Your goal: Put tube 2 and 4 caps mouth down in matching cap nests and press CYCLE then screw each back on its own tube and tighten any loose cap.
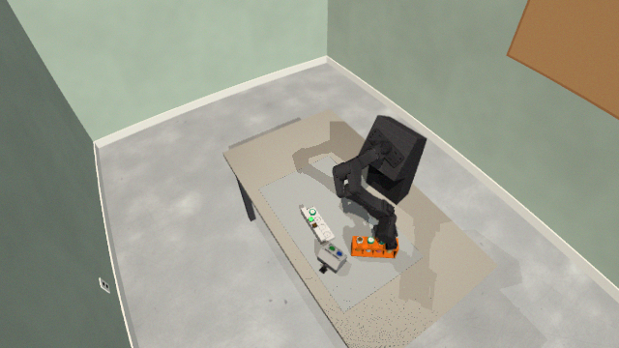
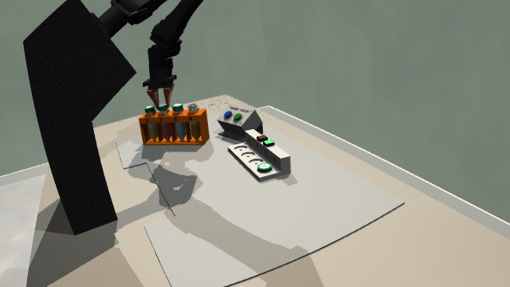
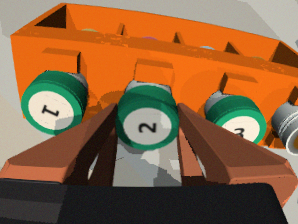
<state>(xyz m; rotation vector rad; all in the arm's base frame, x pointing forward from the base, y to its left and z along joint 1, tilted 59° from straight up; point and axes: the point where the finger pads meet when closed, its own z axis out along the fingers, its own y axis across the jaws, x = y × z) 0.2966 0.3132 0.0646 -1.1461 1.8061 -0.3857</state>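
Now: hand 50 mm past the cap 1, 20 mm to the right of it and 10 mm above it. Round my hand: green ready key (230 mm ahead, 60 mm to the right, 50 mm below); then blue cycle key (200 mm ahead, 20 mm to the right, 50 mm below).
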